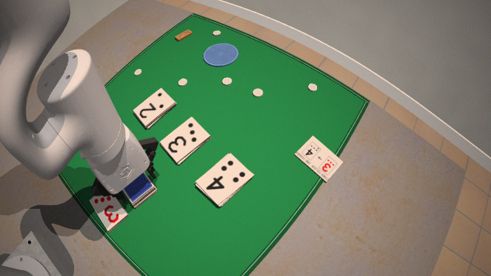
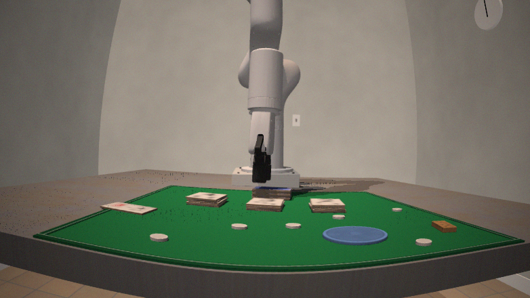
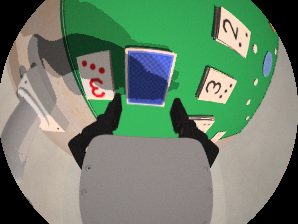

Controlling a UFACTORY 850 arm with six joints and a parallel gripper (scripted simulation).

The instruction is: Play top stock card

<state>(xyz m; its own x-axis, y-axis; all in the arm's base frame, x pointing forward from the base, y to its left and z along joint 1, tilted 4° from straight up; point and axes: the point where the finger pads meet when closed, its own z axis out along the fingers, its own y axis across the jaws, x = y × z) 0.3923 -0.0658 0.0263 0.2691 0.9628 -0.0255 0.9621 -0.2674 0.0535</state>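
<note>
Now: the card 10 mm ahead of my hand, 30 mm to the left of it and 30 mm below it. Also, from my hand: green card cloth (180 mm ahead, 10 mm to the left, 70 mm below).
</note>
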